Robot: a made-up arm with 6 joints.
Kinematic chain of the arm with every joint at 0, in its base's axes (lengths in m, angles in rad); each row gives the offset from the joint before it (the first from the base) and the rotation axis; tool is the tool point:
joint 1: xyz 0 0 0.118 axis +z
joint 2: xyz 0 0 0 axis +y
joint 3: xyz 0 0 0.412 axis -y
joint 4: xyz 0 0 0 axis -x
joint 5: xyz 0.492 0 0 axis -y
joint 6: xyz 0 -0.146 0 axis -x
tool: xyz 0 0 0
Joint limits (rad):
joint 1: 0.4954..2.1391
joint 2: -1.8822..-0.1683
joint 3: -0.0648..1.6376
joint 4: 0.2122..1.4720
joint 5: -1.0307..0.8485
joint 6: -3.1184..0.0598
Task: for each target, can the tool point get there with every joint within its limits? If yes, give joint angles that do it. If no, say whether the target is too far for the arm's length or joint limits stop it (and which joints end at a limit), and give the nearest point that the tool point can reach.
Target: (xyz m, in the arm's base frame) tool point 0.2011 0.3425 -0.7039
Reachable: no: joint limits stop it (at a limit: joint 1, joint 2, joint 3) | nearest point 0.4772 -0.6439 -0.3153 | short by 1.096 m
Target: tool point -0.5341 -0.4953 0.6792
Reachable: yes | joints 0.7017 -1.0326 1.0754 1.3394 -0.2883 -1.3955
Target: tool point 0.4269 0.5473 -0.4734
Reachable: no: joint limits stop it (at a limit: joint 2, joint 3, joint 4) | nearest point 0.2712 0.3477 0.6056 | short by 1.108 m
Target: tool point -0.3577 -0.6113 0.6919
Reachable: yes | joints 0.9103 -1.0488 1.0491 0.8837 -0.2402 -1.7857
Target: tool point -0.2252 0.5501 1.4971
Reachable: no: too far | nearest point -0.0772 0.2071 0.9484 | short by 0.664 m
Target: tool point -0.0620 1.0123 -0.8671
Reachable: no: too far | nearest point -0.0270 0.4401 0.6056 | short by 1.580 m
